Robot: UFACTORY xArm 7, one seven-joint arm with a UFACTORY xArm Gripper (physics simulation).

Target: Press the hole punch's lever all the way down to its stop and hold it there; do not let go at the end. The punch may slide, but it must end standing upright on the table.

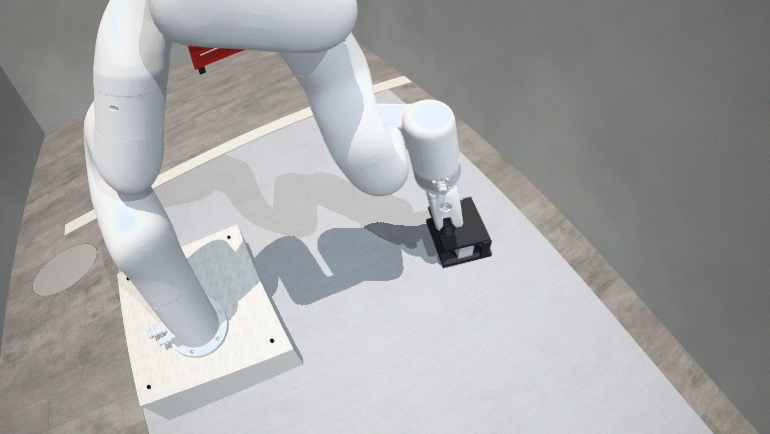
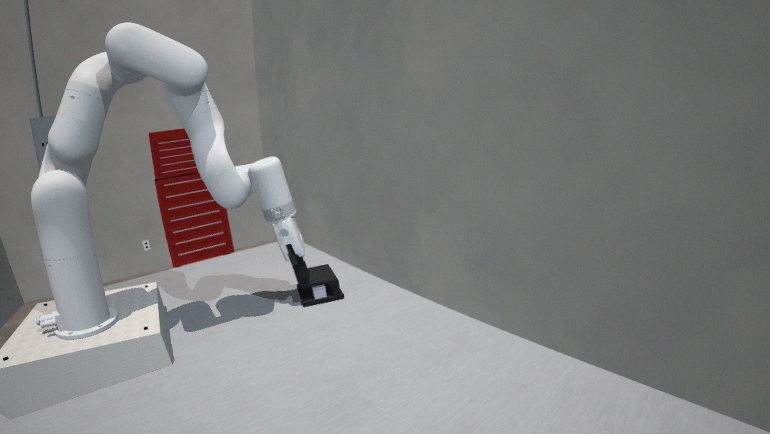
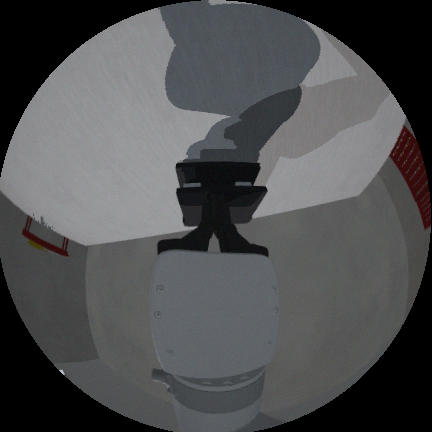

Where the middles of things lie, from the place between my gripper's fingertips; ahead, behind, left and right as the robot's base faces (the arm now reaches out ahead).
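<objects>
Black lever (image 1: 473, 231): my hand is 3 cm short of it and 2 cm above it. Black hole punch (image 1: 479, 251): 4 cm ahead of my hand and 3 cm below it.
</objects>
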